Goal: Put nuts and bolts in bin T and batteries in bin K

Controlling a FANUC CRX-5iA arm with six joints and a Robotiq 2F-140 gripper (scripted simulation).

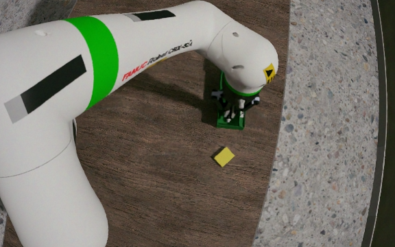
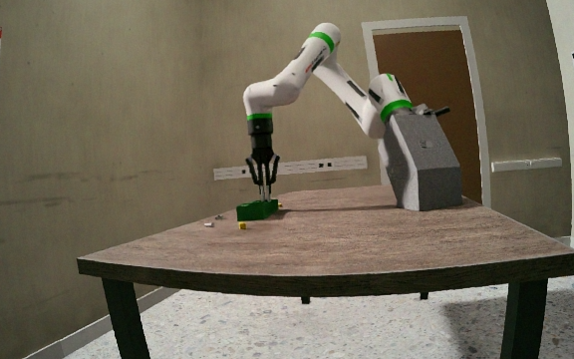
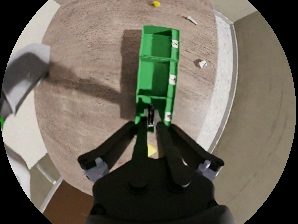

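Right now the pale bolt is 6 cm ahead of my hand, 32 cm to the left of it and 6 cm below it. Round my hand: yellow cube (5 cm behind, 35 cm to the left, 5 cm below); green bins (9 cm to the left, 4 cm below); white nut (12 cm ahead, 17 cm to the left, 5 cm below).
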